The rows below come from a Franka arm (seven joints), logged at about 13 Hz.
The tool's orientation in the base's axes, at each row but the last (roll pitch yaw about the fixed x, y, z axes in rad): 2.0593, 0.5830, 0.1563; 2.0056, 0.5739, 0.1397; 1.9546, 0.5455, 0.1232; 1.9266, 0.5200, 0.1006; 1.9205, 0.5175, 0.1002; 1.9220, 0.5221, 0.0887; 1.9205, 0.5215, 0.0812; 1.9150, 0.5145, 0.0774; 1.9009, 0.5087, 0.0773; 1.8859, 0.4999, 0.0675; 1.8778, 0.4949, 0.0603; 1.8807, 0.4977, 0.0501
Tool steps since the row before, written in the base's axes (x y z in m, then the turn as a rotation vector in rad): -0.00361, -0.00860, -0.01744, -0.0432, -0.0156, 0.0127; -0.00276, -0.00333, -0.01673, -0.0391, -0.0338, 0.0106; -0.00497, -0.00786, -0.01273, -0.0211, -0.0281, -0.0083; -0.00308, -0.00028, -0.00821, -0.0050, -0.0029, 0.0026; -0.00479, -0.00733, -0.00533, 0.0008, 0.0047, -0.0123; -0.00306, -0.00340, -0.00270, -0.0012, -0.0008, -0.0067; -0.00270, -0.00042, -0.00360, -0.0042, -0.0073, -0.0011; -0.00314, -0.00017, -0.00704, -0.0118, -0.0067, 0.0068; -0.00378, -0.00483, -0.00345, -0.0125, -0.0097, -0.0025; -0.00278, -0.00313, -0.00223, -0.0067, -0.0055, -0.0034; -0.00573, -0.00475, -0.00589, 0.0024, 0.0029, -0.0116; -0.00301, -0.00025, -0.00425, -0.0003, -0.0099, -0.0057
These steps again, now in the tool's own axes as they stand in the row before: 0.00551, -0.01152, 0.01511, -0.0446, -0.0085, 0.0143; 0.00640, -0.01309, 0.00929, -0.0422, -0.0015, 0.0316; 0.00156, -0.01024, 0.01189, -0.0165, -0.0088, 0.0308; 0.00140, -0.00813, 0.00299, -0.0059, 0.0005, 0.0024; -0.00214, -0.00457, 0.00892, 0.0072, -0.0110, -0.0009; -0.00156, -0.00269, 0.00431, 0.0022, -0.0058, 0.0029; -0.00057, -0.00414, 0.00172, -0.0036, -0.0008, 0.0077; 0.00073, -0.00725, 0.00252, -0.0140, 0.0018, 0.0055; -0.00194, -0.00329, 0.00591, -0.0103, -0.0053, 0.0110; -0.00155, -0.00231, 0.00384, -0.0046, -0.0045, 0.0068; -0.00249, -0.00633, 0.00662, 0.0078, -0.0094, 0.0001; -0.00062, -0.00490, 0.00167, 0.0020, -0.0021, 0.0110
